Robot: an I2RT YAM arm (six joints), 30 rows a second.
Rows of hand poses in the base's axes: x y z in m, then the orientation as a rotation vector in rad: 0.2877 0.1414 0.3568 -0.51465 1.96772 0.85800; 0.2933 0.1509 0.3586 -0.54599 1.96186 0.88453; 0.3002 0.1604 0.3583 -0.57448 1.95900 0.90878; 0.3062 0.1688 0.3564 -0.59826 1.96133 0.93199; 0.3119 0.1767 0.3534 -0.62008 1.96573 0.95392; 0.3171 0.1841 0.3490 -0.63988 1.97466 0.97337; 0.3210 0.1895 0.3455 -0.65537 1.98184 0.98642; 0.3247 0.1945 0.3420 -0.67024 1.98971 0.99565; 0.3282 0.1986 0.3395 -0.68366 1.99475 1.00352; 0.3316 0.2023 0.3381 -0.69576 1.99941 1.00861; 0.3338 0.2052 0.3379 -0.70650 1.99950 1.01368; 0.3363 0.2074 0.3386 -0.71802 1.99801 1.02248; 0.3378 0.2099 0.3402 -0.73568 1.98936 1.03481; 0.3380 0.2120 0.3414 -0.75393 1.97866 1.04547; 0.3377 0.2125 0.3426 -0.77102 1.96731 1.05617; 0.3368 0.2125 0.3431 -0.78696 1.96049 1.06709; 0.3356 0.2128 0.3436 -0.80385 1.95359 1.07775; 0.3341 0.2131 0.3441 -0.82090 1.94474 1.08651; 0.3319 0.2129 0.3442 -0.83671 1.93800 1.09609; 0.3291 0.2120 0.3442 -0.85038 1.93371 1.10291; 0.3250 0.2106 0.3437 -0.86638 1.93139 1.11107; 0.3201 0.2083 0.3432 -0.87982 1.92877 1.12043
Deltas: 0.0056 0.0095 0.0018 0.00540 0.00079 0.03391; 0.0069 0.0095 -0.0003 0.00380 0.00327 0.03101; 0.0060 0.0084 -0.0019 0.00266 0.00826 0.02743; 0.0057 0.0079 -0.0030 0.00167 0.00997 0.02550; 0.0052 0.0074 -0.0044 -0.00109 0.01313 0.02309; 0.0039 0.0054 -0.0035 -0.00217 0.00956 0.01705; 0.0037 0.0050 -0.0035 -0.00434 0.00855 0.01490; 0.0035 0.0041 -0.0025 -0.00319 0.00588 0.01313; 0.0034 0.0037 -0.0014 -0.00401 0.00450 0.01095; 0.0022 0.0029 -0.0002 -0.00130 0.00102 0.00979; 0.0025 0.0022 0.0007 0.00114 0.00145 0.01189; 0.0015 0.0025 0.0016 0.00424 -0.00334 0.01751; 0.0002 0.0021 0.0012 0.00414 -0.00572 0.01719; -0.0003 0.0005 0.0012 0.00487 -0.00592 0.01643; -0.0009 0.0000 0.0005 0.00302 -0.00198 0.01588; -0.0012 0.0003 0.0005 0.00253 -0.00218 0.01646; -0.0015 0.0003 0.0005 0.00252 -0.00456 0.01573; -0.0022 -0.0002 0.0001 0.00221 -0.00225 0.01528; -0.0028 -0.0009 0.0000 0.00036 -0.00146 0.01260; -0.0041 -0.0014 -0.0005 -0.00099 0.00051 0.01486; -0.0049 -0.0023 -0.0005 0.00066 0.00132 0.01358
